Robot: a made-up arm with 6 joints. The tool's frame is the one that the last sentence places. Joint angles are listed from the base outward.
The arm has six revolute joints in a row. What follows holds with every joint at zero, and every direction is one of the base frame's.
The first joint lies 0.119 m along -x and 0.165 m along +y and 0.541 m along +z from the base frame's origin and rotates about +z.
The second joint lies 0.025 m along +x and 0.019 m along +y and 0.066 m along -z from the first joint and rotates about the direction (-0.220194, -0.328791, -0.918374).
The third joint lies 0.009 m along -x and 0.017 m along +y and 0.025 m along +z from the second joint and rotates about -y.
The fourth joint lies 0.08 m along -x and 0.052 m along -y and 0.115 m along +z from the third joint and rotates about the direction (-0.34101, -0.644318, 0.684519).
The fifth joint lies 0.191 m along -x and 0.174 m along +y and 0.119 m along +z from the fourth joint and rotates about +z.
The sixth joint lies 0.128 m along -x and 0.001 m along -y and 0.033 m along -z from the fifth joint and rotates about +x.
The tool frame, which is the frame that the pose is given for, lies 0.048 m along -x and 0.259 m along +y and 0.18 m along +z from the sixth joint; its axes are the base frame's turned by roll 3.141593, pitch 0 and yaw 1.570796 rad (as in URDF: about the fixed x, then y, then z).
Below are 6 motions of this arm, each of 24 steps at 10 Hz.
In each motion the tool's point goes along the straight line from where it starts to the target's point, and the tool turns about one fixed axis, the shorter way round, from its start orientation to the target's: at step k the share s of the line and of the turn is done. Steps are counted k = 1, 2, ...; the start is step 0. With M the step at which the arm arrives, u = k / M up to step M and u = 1 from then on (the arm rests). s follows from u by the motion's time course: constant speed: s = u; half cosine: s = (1 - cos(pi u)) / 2; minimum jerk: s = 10 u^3 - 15 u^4 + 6 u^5.
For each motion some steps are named. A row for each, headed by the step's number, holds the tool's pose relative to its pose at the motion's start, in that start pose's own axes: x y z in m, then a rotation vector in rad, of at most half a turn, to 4 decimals.
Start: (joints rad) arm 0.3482 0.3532 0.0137 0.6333 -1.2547 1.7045
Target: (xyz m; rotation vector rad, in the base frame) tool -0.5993 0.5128 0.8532 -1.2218 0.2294 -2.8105
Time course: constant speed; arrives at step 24
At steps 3, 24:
3: 0.0122 0.0093 0.0553 -0.1183 0.0174 0.0178
24: 0.0972 0.0743 0.4425 -0.9464 0.1391 0.1427

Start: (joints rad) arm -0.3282 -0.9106 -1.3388 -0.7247 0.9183 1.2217
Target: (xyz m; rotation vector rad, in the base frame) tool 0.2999 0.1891 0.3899 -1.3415 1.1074 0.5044
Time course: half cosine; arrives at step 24
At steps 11, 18, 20, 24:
11: -0.0680 0.0752 -0.0874 -0.1117 0.4574 0.2093
18: -0.1335 0.1477 -0.1716 -0.2193 0.8980 0.4110
20: -0.1460 0.1615 -0.1876 -0.2397 0.9816 0.4493
24: -0.1564 0.1731 -0.2010 -0.2570 1.0521 0.4815

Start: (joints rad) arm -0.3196 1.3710 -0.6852 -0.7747 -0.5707 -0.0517
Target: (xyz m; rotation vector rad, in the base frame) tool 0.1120 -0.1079 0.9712 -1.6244 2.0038 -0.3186
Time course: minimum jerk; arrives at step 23
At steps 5, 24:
5: -0.0015 0.0087 -0.0076 0.0071 0.0325 0.0340
24: -0.0201 0.1212 -0.1055 0.0982 0.4505 0.4713

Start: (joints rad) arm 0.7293 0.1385 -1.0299 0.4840 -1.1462 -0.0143
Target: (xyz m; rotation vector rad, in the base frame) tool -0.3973 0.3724 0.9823 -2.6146 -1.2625 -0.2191
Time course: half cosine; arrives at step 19
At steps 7, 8, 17, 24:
7: -0.0592 -0.0166 0.0147 -0.0426 0.2707 0.1255
8: -0.0746 -0.0210 0.0186 -0.0537 0.3413 0.1583
17: -0.1924 -0.0541 0.0479 -0.1386 0.8803 0.4082
24: -0.1978 -0.0556 0.0492 -0.1424 0.9048 0.4195

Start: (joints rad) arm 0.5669 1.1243 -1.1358 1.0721 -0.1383 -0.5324
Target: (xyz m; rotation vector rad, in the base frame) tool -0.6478 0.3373 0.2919 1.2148 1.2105 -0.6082
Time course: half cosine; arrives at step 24
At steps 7, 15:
7: 0.0145 -0.0174 0.0897 -0.0681 -0.1515 0.0531
15: 0.0514 -0.0615 0.3171 -0.2405 -0.5356 0.1876

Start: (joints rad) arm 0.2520 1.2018 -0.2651 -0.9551 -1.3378 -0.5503
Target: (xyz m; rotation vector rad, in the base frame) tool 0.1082 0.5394 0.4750 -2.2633 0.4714 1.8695
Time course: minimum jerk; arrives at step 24
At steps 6, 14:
6: -0.0006 0.0083 0.0486 -0.1104 -0.0451 -0.0040
14: -0.0037 0.0527 0.3068 -0.6968 -0.2845 -0.0249

